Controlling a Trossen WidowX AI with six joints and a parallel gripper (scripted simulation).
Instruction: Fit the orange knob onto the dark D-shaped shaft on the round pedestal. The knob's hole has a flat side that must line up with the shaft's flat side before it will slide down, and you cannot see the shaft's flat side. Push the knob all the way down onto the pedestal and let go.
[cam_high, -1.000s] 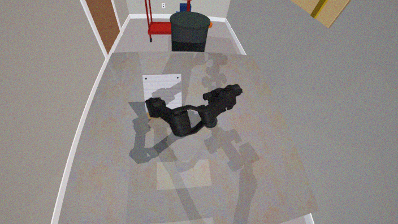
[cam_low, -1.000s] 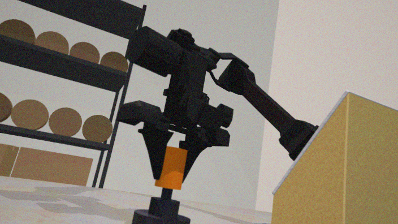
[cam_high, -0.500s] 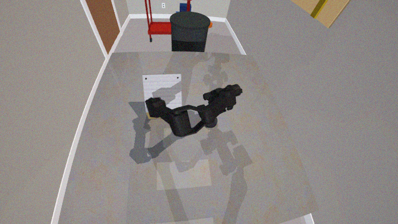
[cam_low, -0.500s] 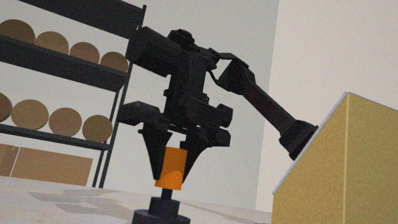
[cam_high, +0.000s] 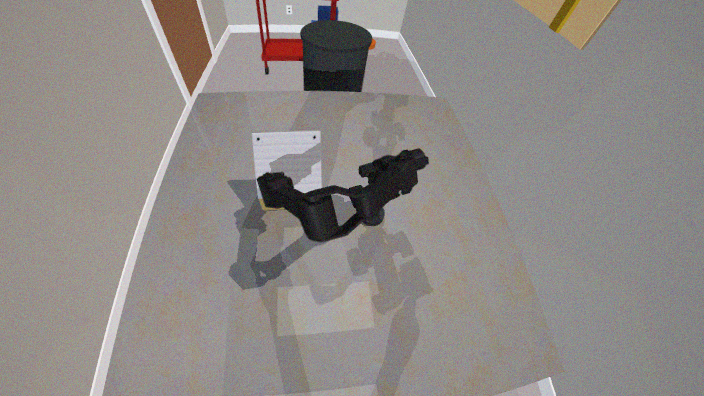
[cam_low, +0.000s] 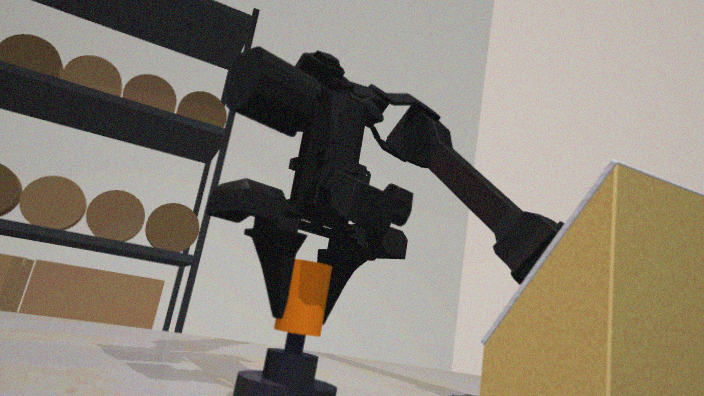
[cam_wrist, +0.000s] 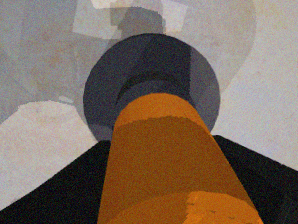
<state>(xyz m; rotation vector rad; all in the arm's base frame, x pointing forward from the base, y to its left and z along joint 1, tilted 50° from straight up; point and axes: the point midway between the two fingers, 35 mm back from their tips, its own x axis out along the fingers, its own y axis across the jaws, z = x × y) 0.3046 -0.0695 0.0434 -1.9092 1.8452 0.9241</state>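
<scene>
My gripper tip is now 20 mm below the orange knob. Round my gripper tip: dark round pedestal (40 mm below).
</scene>
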